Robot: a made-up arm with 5 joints.
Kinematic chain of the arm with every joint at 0, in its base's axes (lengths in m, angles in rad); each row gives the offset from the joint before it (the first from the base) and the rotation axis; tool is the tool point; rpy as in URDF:
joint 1: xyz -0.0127 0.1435 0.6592 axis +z
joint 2: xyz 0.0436 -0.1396 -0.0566 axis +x
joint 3: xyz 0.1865 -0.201 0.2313 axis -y
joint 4: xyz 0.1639 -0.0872 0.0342 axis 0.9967 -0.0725 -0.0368
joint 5: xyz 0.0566 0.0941 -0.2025 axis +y
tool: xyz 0.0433 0.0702 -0.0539 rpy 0 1.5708 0
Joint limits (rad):
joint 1: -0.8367..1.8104
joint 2: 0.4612..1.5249
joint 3: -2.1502..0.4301
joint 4: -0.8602..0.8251
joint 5: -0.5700..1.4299
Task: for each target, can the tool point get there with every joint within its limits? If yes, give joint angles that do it. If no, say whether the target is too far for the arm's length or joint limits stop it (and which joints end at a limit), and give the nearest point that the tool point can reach.
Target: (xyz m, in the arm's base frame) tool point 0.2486 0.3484 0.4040
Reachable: yes | joints 1.3686 0.6402 -0.6354 -0.1950 0.5573
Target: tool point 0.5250 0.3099 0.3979
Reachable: yes | joints 0.8606 0.7298 -0.0224 -0.4667 -0.0072
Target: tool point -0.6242 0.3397 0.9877
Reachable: no: joint limits stop it (at a limit: joint 1, joint 2, joint 3) | nearest point -0.3742 -0.0297 0.6923 | short by 0.535 m
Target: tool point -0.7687 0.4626 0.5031
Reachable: no: joint limits stop it (at a limit: joint 1, joint 3) | nearest point -0.4038 -0.0278 0.4755 | short by 0.612 m
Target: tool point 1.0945 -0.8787 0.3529
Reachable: no: too far | nearest point 0.5466 -0.3729 0.4966 | short by 0.759 m
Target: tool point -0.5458 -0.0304 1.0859
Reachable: no: joint limits stop it (at a limit: joint 1, joint 2, joint 3) | nearest point -0.3922 -0.0879 0.7151 | short by 0.406 m
